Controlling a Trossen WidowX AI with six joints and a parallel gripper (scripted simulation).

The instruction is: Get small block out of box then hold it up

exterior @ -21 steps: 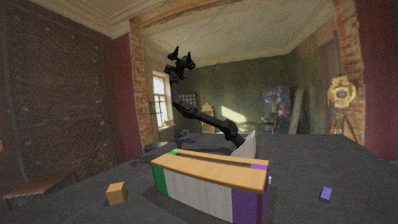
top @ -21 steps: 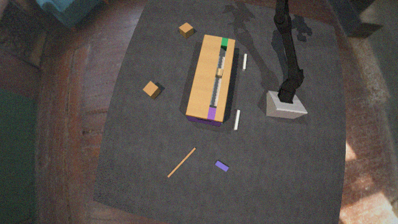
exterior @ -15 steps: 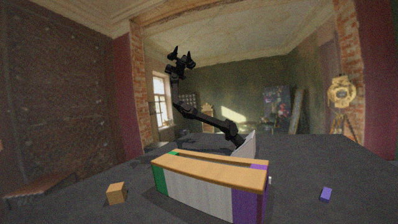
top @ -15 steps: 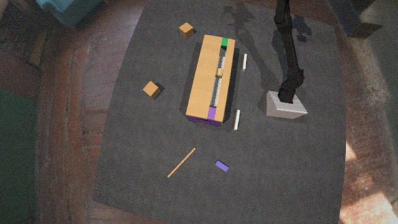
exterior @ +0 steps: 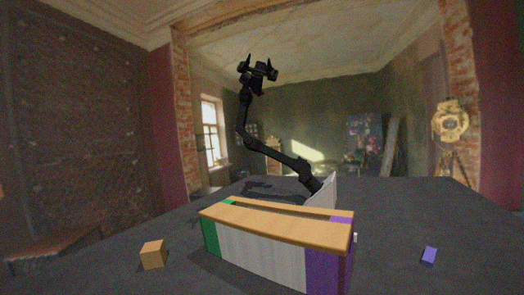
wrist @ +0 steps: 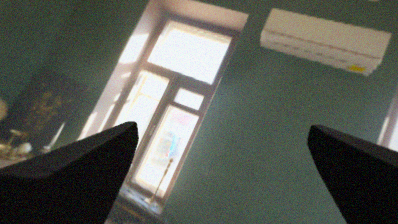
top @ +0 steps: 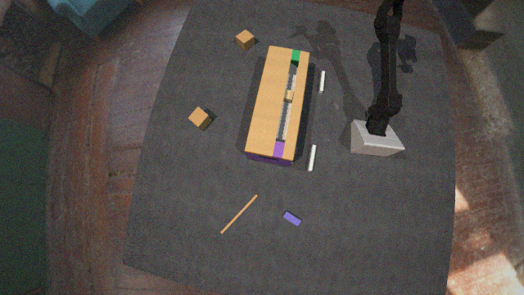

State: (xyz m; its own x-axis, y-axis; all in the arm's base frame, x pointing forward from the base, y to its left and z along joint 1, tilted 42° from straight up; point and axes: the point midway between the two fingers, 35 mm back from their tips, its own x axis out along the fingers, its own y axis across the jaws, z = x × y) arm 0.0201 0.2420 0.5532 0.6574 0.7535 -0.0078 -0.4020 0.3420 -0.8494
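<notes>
My gripper tip is now 600 mm above the long box, 250 mm short of it and 130 mm to the right of it. Also, from my gripper tip: thin tan rod: 660 mm below, 510 mm to the left, 370 mm ahead.
</notes>
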